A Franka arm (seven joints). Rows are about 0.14 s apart.
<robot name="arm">
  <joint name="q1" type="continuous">
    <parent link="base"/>
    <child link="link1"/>
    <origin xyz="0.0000 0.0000 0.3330" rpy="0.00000 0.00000 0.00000"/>
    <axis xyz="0 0 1"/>
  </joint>
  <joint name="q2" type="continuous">
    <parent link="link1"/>
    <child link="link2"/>
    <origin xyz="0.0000 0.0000 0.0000" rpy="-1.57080 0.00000 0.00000"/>
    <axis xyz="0 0 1"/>
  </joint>
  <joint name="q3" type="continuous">
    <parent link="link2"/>
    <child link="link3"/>
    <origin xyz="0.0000 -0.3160 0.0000" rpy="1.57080 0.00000 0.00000"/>
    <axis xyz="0 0 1"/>
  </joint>
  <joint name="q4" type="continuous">
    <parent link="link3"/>
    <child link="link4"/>
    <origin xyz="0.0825 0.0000 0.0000" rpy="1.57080 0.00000 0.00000"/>
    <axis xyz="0 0 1"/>
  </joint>
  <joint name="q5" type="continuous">
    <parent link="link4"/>
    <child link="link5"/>
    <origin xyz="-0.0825 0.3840 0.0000" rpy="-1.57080 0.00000 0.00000"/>
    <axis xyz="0 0 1"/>
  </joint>
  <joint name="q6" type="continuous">
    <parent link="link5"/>
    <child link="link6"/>
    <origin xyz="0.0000 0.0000 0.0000" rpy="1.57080 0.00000 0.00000"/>
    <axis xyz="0 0 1"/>
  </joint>
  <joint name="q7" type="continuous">
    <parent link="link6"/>
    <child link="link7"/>
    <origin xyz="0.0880 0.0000 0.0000" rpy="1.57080 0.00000 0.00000"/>
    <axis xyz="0 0 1"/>
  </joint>
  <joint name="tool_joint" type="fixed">
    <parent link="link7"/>
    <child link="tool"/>
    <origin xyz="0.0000 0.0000 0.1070" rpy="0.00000 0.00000 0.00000"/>
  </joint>
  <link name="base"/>
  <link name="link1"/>
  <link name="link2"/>
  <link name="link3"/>
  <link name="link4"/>
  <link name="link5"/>
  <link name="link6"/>
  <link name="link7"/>
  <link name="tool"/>
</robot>
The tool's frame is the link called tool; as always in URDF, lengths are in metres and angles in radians. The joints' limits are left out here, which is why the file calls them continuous.
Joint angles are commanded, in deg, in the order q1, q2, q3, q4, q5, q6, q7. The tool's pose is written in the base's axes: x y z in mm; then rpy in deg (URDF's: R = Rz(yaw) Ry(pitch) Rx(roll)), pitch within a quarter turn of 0, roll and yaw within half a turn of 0. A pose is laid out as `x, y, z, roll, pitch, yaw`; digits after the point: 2 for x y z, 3 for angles.
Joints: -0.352, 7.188, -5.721, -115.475, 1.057, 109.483, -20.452
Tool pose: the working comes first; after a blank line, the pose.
Where each joint sits with the arm in this pose, in the base's axes (m; each line is computed from the numbers above, not from the rounded line before):
q1: 0.0000 0.0000 0.3330
q2: 0.0000 0.0000 0.3330
q3: 0.0395 -0.0002 0.6465
q4: 0.1209 -0.0090 0.6362
q5: 0.4866 -0.0493 0.4987
q6: 0.4866 -0.0493 0.4987
q7: 0.5717 -0.0591 0.4787
the tool: 0.5476 -0.0560 0.3745

547.61, -55.98, 374.49, -175.168, 12.237, 14.392
